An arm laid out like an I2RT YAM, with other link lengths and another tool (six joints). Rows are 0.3 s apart.
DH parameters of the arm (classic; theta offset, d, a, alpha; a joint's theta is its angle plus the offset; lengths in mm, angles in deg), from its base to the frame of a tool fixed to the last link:
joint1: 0 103.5 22.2 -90
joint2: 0 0 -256.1 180
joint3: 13.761 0 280 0
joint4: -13.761 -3.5 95.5 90
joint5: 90 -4.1 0 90
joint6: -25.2 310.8 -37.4 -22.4
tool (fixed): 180 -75.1 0 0
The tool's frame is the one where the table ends.
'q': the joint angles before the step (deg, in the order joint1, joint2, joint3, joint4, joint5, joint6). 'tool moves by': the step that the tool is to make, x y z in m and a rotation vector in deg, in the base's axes. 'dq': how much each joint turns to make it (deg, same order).
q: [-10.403 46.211 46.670 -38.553 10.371 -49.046]
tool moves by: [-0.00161 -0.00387 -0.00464 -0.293 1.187 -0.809]
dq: [-0.036 0.943 0.371 -0.559 0.918 0.092]
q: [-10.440 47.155 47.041 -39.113 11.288 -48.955]
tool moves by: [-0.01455 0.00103 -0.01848 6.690 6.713 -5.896]
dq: [-0.800 6.347 5.839 -8.823 -0.006 7.498]
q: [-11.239 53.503 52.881 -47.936 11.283 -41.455]
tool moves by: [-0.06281 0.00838 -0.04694 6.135 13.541 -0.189]
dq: [-4.666 2.348 0.495 -12.434 -4.798 -2.125]
